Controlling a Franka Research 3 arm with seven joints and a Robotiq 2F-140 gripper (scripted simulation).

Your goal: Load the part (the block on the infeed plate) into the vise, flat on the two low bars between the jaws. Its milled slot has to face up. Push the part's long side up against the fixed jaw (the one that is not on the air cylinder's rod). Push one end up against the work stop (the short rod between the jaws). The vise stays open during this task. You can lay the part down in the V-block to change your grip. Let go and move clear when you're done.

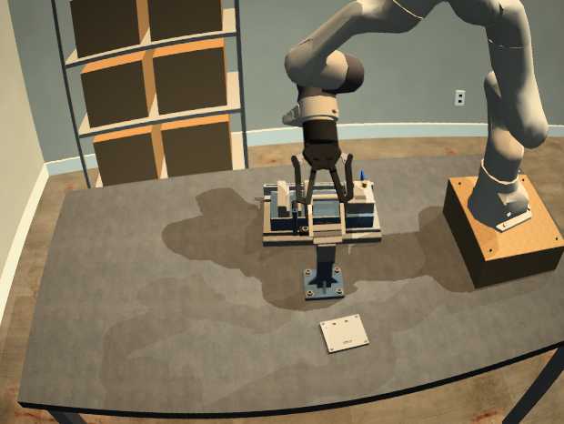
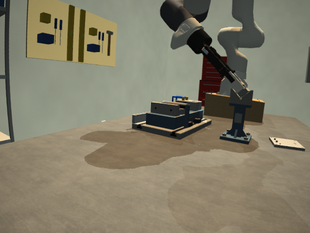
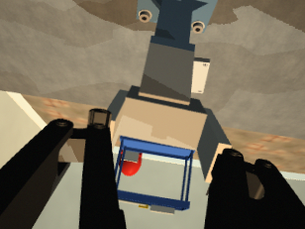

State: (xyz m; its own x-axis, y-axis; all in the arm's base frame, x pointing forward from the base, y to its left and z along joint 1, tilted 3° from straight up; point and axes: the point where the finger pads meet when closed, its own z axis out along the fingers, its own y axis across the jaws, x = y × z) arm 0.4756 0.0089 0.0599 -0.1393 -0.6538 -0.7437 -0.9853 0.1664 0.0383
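Now: hand 2 cm to the right of the part and 1 cm above it. The rest, counted from my hand: moving jaw: 21 cm to the right, 10 cm below, 1 cm behind; work stop rod: 17 cm to the right, 9 cm below, 3 cm ahead; cylinder rod: 20 cm to the right, 10 cm below, 6 cm behind.
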